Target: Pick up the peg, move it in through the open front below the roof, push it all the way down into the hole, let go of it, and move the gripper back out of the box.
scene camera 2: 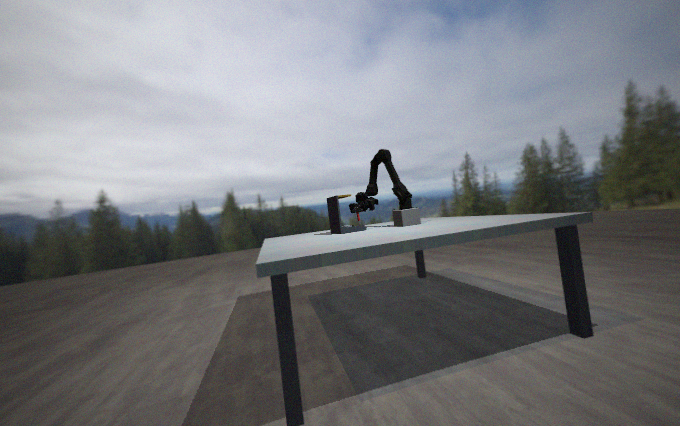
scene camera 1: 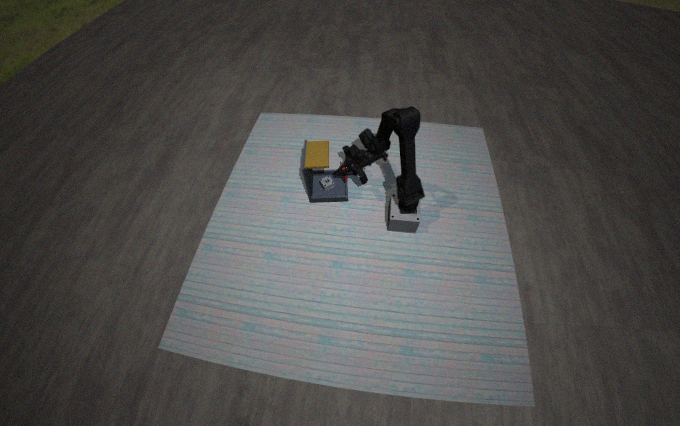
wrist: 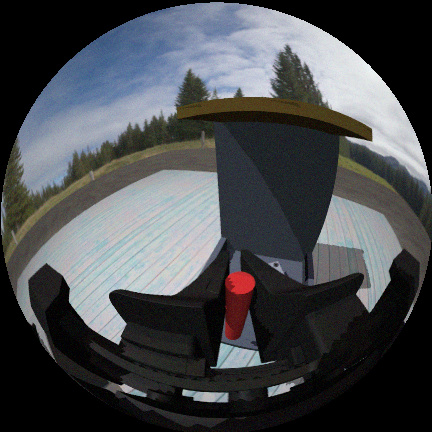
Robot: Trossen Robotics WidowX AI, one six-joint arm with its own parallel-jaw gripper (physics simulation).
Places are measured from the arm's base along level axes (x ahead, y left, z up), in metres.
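Pixels of known places: gripper, fingertip midpoint: (scene camera 2: 353, 211) (scene camera 1: 336, 173) (wrist: 234, 255); arm's base at its link origin: (scene camera 2: 406, 208) (scene camera 1: 407, 206).
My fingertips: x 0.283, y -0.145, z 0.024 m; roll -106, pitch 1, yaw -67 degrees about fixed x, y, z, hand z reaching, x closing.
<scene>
For each thing: its top centre in the pictures, then the offset to it from my fingertips. "*": a spot on its surface instead. Level surfaces: height alone.
- red peg at its top centre: (wrist: 239, 288) (scene camera 1: 344, 168) (scene camera 2: 357, 207) dx -0.035, dy -0.015, dz +0.018 m
- yellow roof at its top centre: (wrist: 278, 102) (scene camera 1: 324, 152) (scene camera 2: 343, 195) dx +0.041, dy -0.021, dz +0.102 m
- pale block with the hole, surface spot: (scene camera 1: 327, 181) * dx +0.047, dy -0.036, dz -0.095 m
- block at its top centre: (wrist: 267, 276) (scene camera 1: 326, 180) dx +0.049, dy -0.030, dz -0.081 m
- pale striped table top at its surface level: dz -0.122 m
The red peg (scene camera 1: 345, 177) (scene camera 2: 358, 217) (wrist: 239, 305) is held roughly upright. My gripper (wrist: 234, 255) is shut on it, with the peg between its black fingers. The box has a yellow roof (scene camera 1: 317, 154) (scene camera 2: 344, 196) (wrist: 275, 109), a dark back wall (scene camera 2: 334, 215) (wrist: 270, 190) and a grey-blue floor (scene camera 1: 328, 196). A pale block with the hole (scene camera 1: 327, 181) sits on that floor; part of the block (wrist: 276, 265) shows behind the right finger in the wrist view. The gripper is lower than the roof, at the open front side, and the peg's lower end is above floor level. The hole is hidden in scene camera 2.
The arm's grey base (scene camera 1: 402, 223) (scene camera 2: 407, 216) stands to the right of the box. The roof overhangs from the back wall toward the gripper. Both stand on a pale striped table top (scene camera 1: 351, 301) (scene camera 2: 311, 253).
</scene>
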